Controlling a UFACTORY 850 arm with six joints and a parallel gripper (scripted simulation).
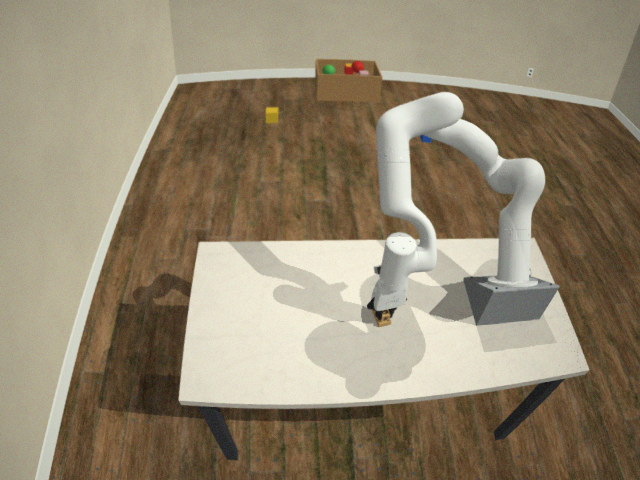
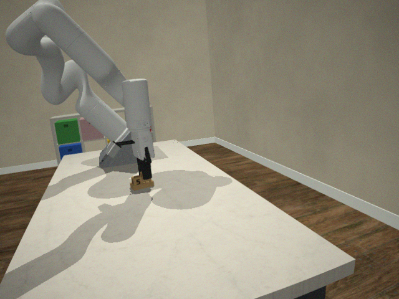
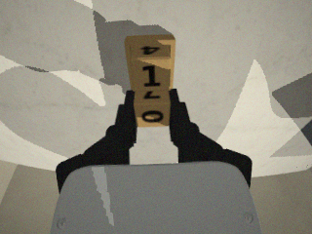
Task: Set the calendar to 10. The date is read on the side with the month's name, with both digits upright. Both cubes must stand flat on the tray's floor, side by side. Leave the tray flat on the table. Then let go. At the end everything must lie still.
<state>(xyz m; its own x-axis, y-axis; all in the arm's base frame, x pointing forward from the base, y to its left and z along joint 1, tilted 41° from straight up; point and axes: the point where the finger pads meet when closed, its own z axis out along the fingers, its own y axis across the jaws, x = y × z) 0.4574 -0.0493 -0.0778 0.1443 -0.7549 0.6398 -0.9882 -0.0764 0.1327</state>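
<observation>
Right now my hand is 1 cm above the cube. From my hand the other things lie so: wooden tray: 2 cm to the right, 4 cm below.
</observation>
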